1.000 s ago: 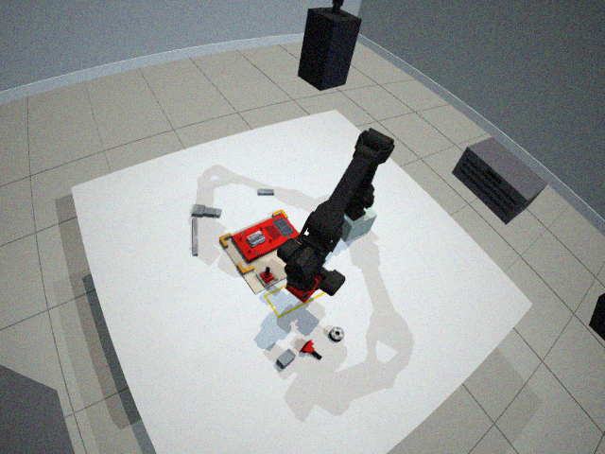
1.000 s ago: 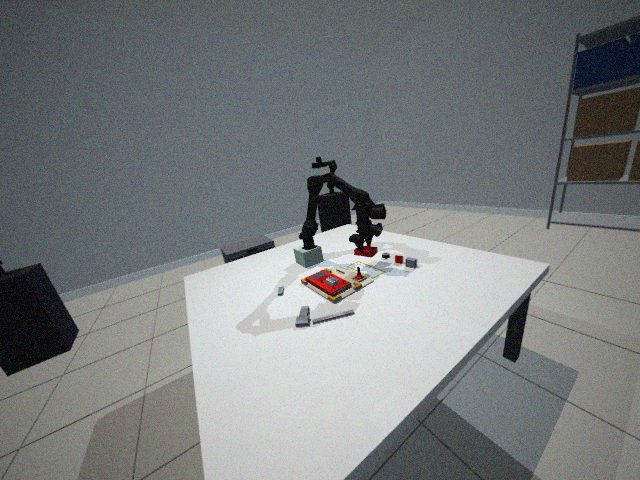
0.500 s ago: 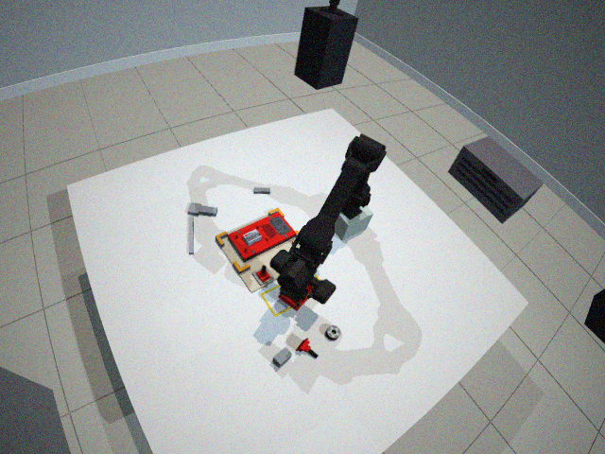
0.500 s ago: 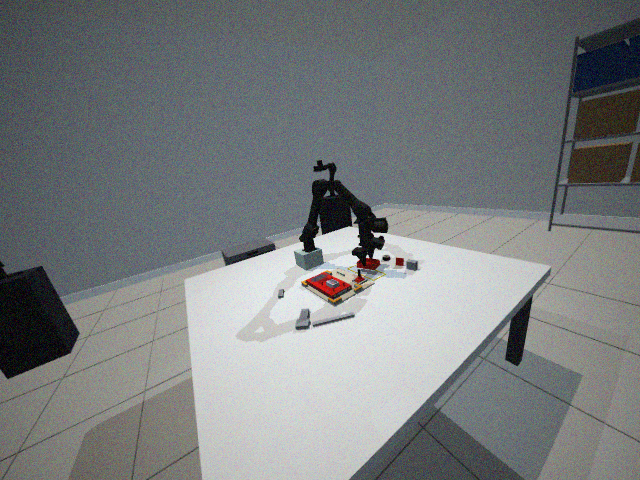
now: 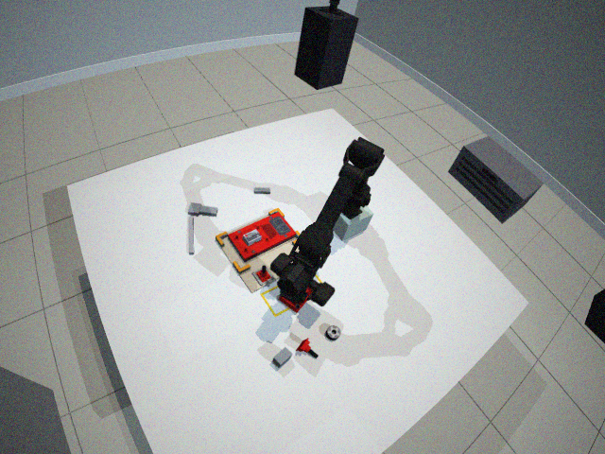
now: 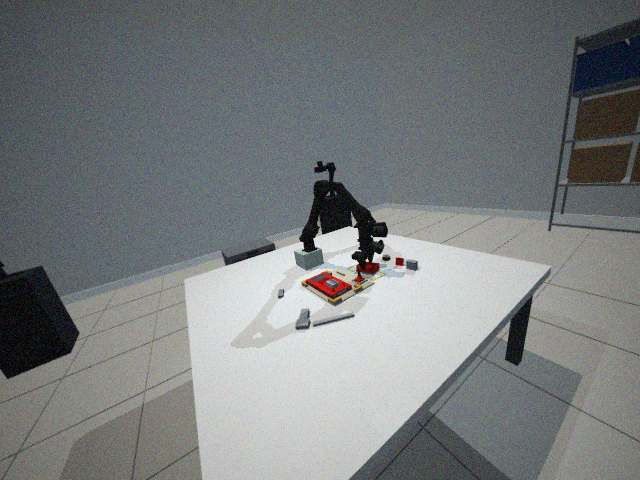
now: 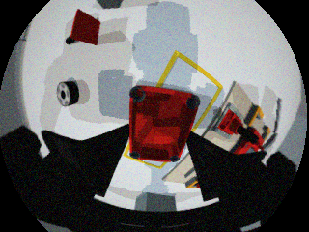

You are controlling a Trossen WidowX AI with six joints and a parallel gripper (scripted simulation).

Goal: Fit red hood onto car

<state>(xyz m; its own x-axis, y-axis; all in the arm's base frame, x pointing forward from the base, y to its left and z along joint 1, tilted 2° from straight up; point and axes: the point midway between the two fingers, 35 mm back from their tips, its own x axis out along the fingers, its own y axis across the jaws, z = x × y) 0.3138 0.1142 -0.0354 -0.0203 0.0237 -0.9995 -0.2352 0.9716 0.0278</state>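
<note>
My gripper tip is now 1 cm above the red hood. Round my gripper tip: grey engine block (23 cm to the right).
</note>
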